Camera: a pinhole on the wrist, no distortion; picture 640 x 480 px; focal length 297.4 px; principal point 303.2 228.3 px. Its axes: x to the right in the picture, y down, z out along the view. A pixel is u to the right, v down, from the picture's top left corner.
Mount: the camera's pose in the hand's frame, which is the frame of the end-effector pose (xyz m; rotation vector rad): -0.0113 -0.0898 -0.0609 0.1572 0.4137 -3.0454
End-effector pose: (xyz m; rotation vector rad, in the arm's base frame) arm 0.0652 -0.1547 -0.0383 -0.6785 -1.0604 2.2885
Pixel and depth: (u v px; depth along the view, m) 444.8 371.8 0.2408
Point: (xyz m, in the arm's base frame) 0.1544 -0.1593 0.2800
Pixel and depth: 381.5 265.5 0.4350
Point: 0.0419 -0.2853 0.3940
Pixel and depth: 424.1 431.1 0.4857
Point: 0.1811 -0.1518 0.6151
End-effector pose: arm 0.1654 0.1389 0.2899 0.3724 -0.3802 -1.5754
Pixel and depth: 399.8 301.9 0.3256
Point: -0.1607 0.2910 0.3650
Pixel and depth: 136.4 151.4 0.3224
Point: -0.0502 0.0140 0.5067
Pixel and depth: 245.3 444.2 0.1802
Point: -0.1054 0.1322 0.2415
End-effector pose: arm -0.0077 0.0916 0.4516 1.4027 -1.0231 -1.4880
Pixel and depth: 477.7 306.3 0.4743
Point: -0.3401 0.5162 0.2390
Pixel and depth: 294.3 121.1 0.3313
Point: -0.2975 0.1569 0.4179
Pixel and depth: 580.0 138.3 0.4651
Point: -0.3691 0.5996 0.5331
